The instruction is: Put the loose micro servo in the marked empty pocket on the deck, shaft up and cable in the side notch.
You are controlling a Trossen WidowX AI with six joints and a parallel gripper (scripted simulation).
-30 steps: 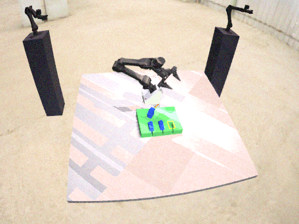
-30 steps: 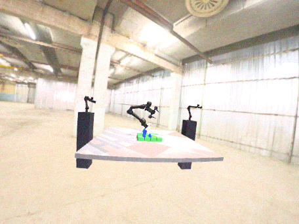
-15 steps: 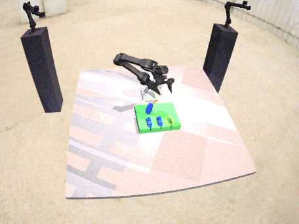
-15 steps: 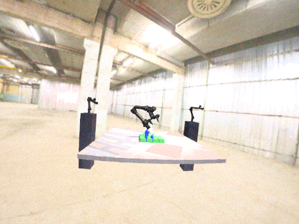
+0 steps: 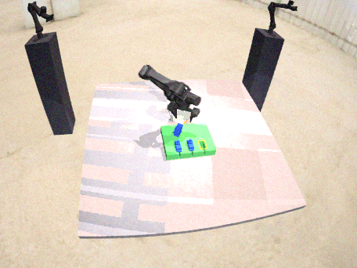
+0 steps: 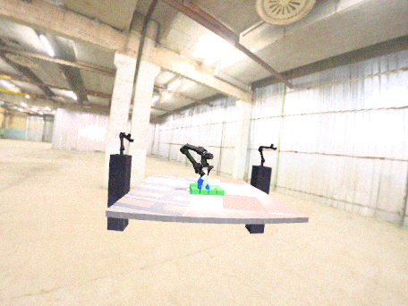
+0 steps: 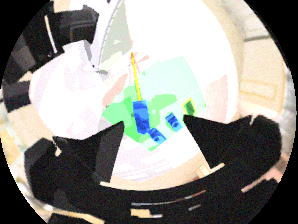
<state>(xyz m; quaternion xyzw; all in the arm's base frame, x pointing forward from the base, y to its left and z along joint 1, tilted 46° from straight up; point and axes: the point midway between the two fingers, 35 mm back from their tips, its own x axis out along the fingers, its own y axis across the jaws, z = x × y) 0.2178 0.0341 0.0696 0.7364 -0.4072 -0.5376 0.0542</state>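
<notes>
My gripper tip is now 120 mm above the green deck, 30 mm to the right of it and 10 mm short of it.
</notes>
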